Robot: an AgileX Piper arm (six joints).
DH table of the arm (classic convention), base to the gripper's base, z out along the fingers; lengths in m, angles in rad. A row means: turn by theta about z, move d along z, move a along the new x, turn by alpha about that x. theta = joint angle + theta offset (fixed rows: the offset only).
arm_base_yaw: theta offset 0; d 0.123; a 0; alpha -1.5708
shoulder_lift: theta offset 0.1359; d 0; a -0.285; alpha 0
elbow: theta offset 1.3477; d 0; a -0.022; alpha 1.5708
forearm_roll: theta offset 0; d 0.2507; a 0; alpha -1.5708
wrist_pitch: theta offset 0; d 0; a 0; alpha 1.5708
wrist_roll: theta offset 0; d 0.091; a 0; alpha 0
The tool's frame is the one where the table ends.
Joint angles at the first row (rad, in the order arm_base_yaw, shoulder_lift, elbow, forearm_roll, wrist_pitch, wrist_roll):
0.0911 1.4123 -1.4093 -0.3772 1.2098 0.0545
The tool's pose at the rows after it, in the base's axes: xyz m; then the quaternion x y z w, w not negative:
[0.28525 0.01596 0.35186 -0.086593 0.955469 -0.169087 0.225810]
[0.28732 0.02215 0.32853 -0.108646 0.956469 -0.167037 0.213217]
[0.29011 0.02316 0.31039 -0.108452 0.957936 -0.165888 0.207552]
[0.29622 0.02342 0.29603 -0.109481 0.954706 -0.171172 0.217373]
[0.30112 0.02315 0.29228 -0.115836 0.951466 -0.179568 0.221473]
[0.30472 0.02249 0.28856 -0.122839 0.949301 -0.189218 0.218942]
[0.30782 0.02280 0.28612 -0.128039 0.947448 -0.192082 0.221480]
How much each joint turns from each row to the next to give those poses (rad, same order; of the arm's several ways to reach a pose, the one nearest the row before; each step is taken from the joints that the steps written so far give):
0.0790 0.0087 0.0818 -0.0264 -0.0630 0.0241
0.0181 0.0128 0.0757 -0.0044 -0.0588 0.0033
0.0010 0.0161 0.0538 -0.0105 -0.0529 0.0298
0.0000 0.0215 0.0397 -0.0349 -0.0729 0.0389
-0.0001 0.0164 0.0013 -0.0260 -0.0229 0.0065
0.0001 0.0155 0.0002 -0.0237 -0.0079 0.0011
0.0000 0.0105 0.0000 -0.0108 -0.0153 0.0000

